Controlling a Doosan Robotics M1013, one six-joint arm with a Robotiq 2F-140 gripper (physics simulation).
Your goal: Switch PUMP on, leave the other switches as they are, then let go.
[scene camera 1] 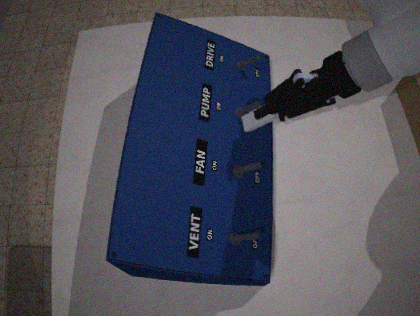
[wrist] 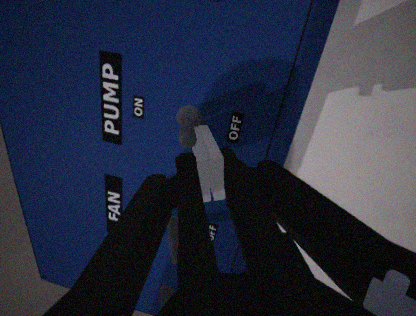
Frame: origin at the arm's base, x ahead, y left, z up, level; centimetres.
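Seen in the pictures: gripper, between the fingertips: (scene camera 1: 245, 124) (wrist: 199, 141).
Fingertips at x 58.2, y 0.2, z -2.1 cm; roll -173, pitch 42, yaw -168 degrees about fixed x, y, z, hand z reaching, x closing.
Note:
Offsets run from my fingertips to a thing's top centre. Level surfaces: height alone.
The PUMP lever @[dx -0.7, dy -1.9, dz +4.6 cm] (scene camera 1: 243, 111) (wrist: 188, 117) is a grey stick with a rounded end on the blue panel (scene camera 1: 165, 150) (wrist: 65, 30). In the scene view it lies at a slant much like the other levers, and the gripper partly covers it and its OFF label. My gripper (scene camera 1: 251, 121) (wrist: 199, 141) is shut and empty. Its pale fingertips are right beside the PUMP lever, on the OFF side, at or nearly in contact. The DRIVE lever @[dx -1.9, dy -13.9, dz +4.3 cm] (scene camera 1: 248, 63), FAN lever @[dx +0.2, dy +10.0, dz +4.3 cm] (scene camera 1: 247, 170) and VENT lever @[dx +1.3, dy +22.0, dz +4.3 cm] (scene camera 1: 245, 236) slant to their OFF labels.
The DRIVE lever is on one side of the gripper and the FAN lever on the other. The panel stands on a pale surface @[dz -8.7 cm] (scene camera 1: 320, 200) (wrist: 360, 165). The arm reaches in from the upper right in the scene view, and the gripper's shadow falls on the panel.

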